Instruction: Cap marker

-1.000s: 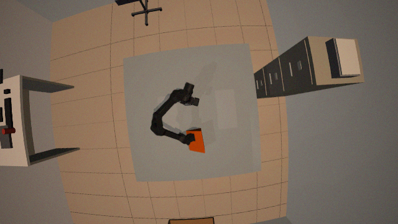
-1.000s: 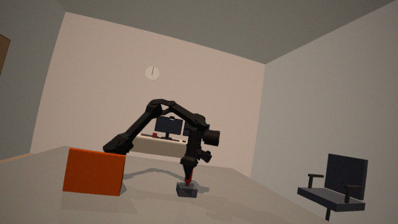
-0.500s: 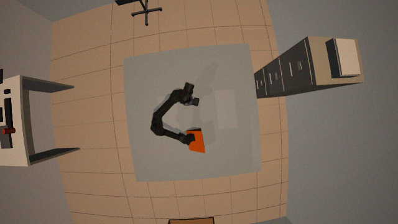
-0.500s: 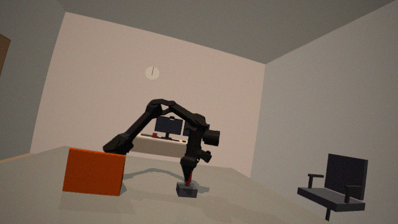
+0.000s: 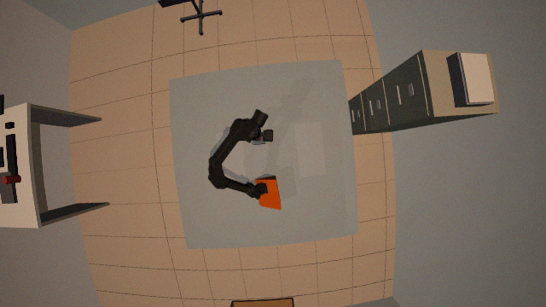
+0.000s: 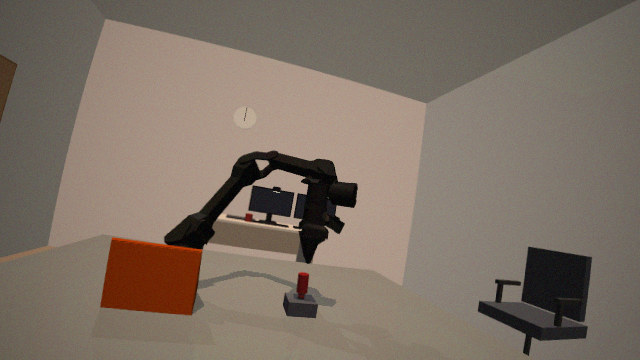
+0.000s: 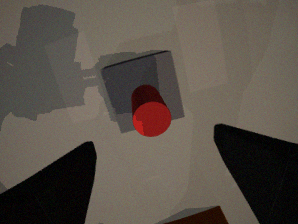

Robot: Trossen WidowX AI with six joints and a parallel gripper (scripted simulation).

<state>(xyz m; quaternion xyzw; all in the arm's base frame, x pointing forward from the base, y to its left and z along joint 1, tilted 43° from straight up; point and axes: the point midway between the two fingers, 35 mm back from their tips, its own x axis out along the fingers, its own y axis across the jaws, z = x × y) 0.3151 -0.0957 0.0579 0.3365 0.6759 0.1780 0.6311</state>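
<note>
The red cap is 6 cm below my gripper tip. Round my gripper tip: dark grey holder block: 12 cm below.
</note>
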